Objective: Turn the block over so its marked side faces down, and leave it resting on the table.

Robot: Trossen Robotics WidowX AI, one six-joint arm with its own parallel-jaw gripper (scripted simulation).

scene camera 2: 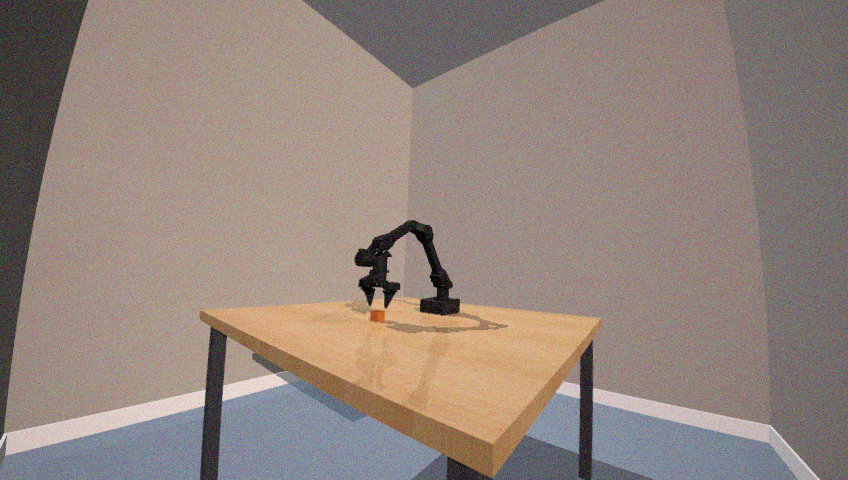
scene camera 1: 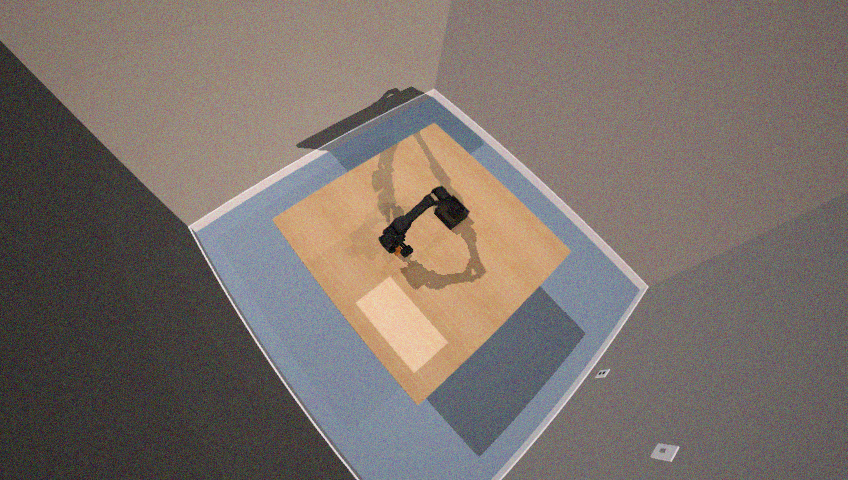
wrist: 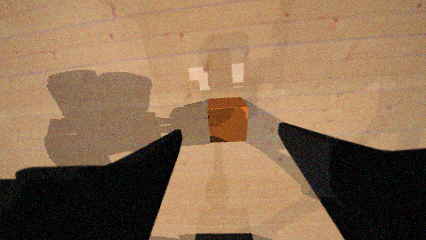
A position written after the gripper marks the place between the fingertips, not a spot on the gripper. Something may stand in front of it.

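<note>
Orange block (wrist: 228, 117) present. Gripper (scene camera 2: 377, 307) open, holding nothing; visible in the wrist view as well (wrist: 228, 130).
</note>
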